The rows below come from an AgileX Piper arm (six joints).
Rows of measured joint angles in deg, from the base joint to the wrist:
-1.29 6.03 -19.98 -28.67 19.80 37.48
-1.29 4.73 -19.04 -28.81 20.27 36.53
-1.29 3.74 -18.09 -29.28 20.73 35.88
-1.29 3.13 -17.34 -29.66 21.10 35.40
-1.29 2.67 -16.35 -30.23 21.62 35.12
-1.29 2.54 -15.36 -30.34 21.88 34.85
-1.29 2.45 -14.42 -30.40 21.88 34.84
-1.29 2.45 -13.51 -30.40 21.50 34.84
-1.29 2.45 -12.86 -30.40 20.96 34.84
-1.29 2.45 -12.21 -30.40 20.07 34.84
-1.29 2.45 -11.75 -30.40 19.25 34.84
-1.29 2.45 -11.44 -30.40 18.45 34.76
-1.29 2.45 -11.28 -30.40 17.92 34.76
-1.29 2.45 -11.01 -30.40 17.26 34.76
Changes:
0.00 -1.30 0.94 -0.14 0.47 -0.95
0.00 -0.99 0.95 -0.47 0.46 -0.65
0.00 -0.61 0.75 -0.38 0.37 -0.48
0.00 -0.46 0.99 -0.57 0.52 -0.28
0.00 -0.13 0.99 -0.11 0.26 -0.27
0.00 -0.09 0.94 -0.06 0.00 -0.01
0.00 0.00 0.91 0.00 -0.38 0.00
0.00 0.00 0.65 0.00 -0.54 0.00
0.00 0.00 0.65 0.00 -0.89 0.00
0.00 0.00 0.46 0.00 -0.82 0.00
0.00 0.00 0.31 0.00 -0.80 -0.08
0.00 0.00 0.16 0.00 -0.53 0.00
0.00 0.00 0.27 0.00 -0.66 0.00

